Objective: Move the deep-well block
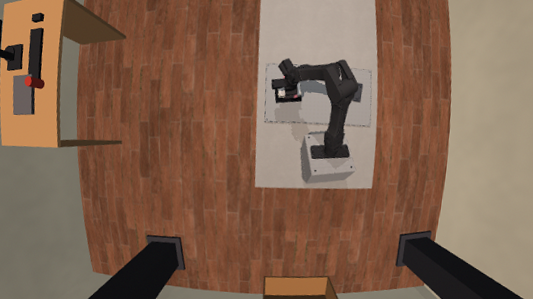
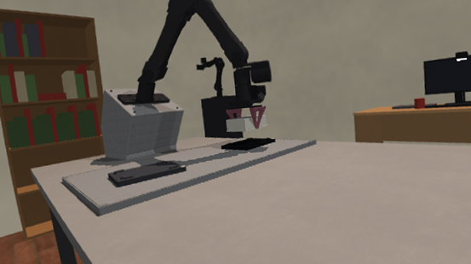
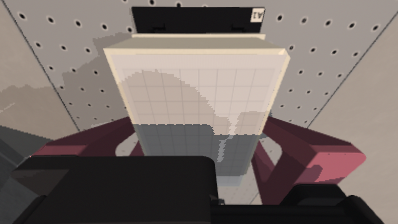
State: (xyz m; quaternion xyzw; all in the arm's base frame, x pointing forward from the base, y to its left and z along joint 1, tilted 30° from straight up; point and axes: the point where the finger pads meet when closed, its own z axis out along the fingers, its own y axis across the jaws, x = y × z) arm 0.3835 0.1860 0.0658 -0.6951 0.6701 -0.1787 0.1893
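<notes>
The black nest N2 is 400 mm to the right of my hand, 60 mm below it and 10 mm ahead of it. Round my hand: white 96-well deep-well block: 10 mm above; black nest N1: 60 mm below.
</notes>
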